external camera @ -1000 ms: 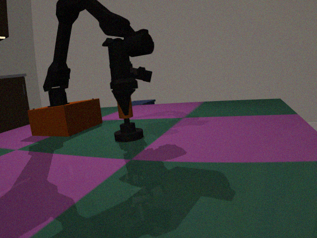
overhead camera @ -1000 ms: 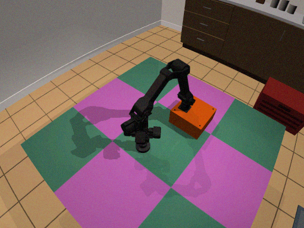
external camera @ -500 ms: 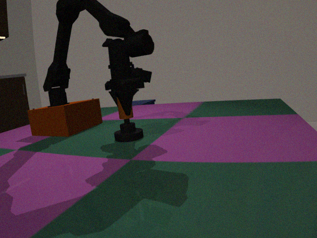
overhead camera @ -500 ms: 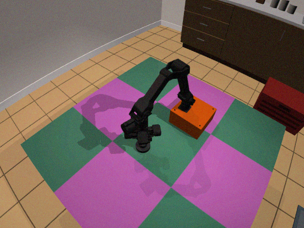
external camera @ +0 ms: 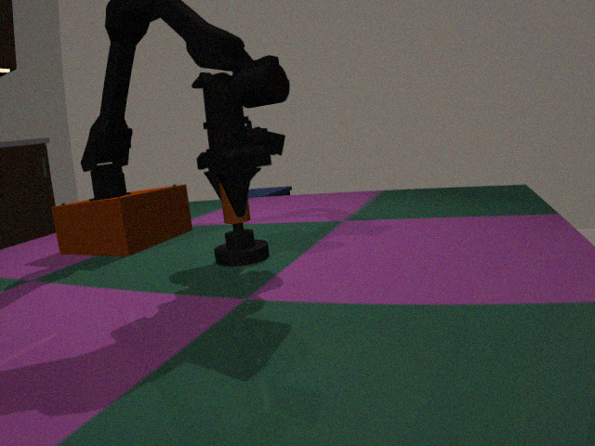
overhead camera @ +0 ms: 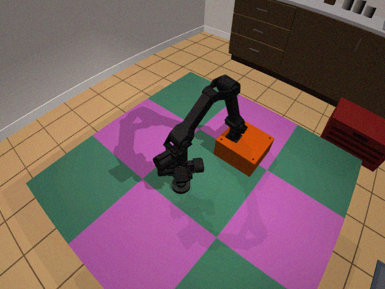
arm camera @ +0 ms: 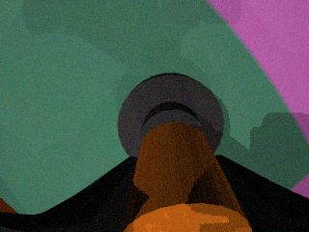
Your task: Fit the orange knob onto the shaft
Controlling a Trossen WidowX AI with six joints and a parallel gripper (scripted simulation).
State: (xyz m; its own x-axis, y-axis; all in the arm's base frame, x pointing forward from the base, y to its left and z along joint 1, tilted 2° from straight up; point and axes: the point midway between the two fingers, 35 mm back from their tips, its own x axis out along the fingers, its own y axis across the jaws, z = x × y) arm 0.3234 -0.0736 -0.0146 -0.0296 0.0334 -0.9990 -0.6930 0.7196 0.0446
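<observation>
My gripper tip is 20 mm below the orange knob. Also, from my gripper tip: pedestal 40 mm below.
</observation>
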